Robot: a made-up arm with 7 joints.
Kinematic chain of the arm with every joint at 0, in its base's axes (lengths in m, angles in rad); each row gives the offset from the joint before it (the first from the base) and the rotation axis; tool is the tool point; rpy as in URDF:
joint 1: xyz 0 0 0.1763 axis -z
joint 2: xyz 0 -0.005 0.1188 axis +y
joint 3: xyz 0 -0.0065 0.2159 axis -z
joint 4: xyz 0 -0.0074 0.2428 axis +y
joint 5: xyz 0 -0.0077 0.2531 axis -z
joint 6: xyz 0 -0.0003 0.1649 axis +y
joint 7: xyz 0 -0.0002 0.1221 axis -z
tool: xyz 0 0 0 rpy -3.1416 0 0
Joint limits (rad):
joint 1: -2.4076..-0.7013
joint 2: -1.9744..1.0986
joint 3: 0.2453..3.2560
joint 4: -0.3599..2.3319
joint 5: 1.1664..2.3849
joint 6: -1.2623..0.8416
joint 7: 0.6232..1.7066
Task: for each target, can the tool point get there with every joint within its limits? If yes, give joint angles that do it. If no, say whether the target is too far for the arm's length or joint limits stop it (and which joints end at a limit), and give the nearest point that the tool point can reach.
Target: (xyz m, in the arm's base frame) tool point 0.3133 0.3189 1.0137
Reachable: yes | joints -2.2404 -0.0335 1.5485 1.0054 1.7490 -0.7858 0.8321
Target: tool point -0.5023 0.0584 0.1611
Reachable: no: joint limits stop it (at a limit: joint 1, joint 3, joint 6) | nearest point -0.3671 -0.1301 0.1540 | short by 0.232 m
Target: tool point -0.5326 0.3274 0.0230
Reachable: no: joint limits stop it (at a limit: joint 1, joint 2, joint 3, joint 6) | nearest point -0.4225 0.4128 0.0746 | short by 0.149 m
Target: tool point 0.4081 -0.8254 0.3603
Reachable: yes | joints -1.6437 -1.5566 1.1895 0.7880 2.2209 0.6751 1.3117
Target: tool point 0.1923 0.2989 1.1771
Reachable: yes | joints -2.0741 0.0563 1.1863 0.6392 1.8067 -0.1056 0.8760
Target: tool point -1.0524 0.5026 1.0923
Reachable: no: too far | nearest point -0.7027 0.3936 0.8551 | short by 0.436 m
